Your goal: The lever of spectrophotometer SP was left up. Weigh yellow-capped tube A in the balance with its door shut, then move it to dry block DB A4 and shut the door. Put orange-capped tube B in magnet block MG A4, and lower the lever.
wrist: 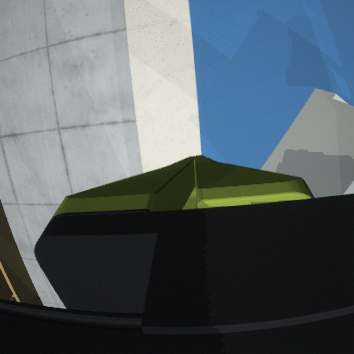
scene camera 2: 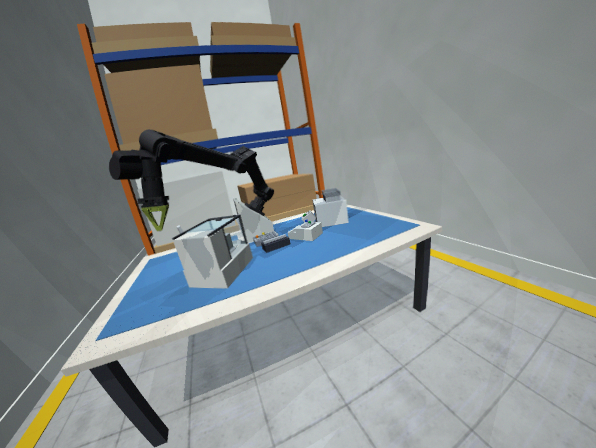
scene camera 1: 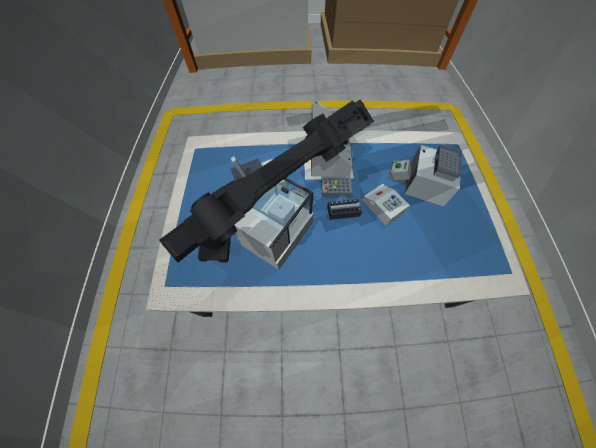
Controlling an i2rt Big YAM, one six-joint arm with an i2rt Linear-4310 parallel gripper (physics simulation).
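My gripper (scene camera 2: 159,229) (wrist: 196,169) is shut and empty, high above the table's left part, behind the balance in the second scene view; the arm hides it in the first. The balance (scene camera 1: 256,235) (scene camera 2: 201,257) is a pale box with glass panes; its door state is unclear. An orange cap (scene camera 1: 326,187) and a yellow cap (scene camera 1: 335,182) show in the grey tube rack (scene camera 1: 343,192). A black block (scene camera 1: 344,209) (scene camera 2: 276,243) lies in front of the rack. A dark grey unit (scene camera 1: 253,165) with an upright pale-tipped rod (scene camera 1: 236,163) is partly covered by the arm. Instrument labels are unreadable.
A white unit (scene camera 1: 382,210) (scene camera 2: 313,232) with blue and green caps stands right of the black block. A small green-buttoned box (scene camera 1: 400,171) and a larger white box (scene camera 1: 431,185) (scene camera 2: 332,212) stand farther right. A tall pale instrument (scene camera 1: 327,165) stands behind the rack under the arm.
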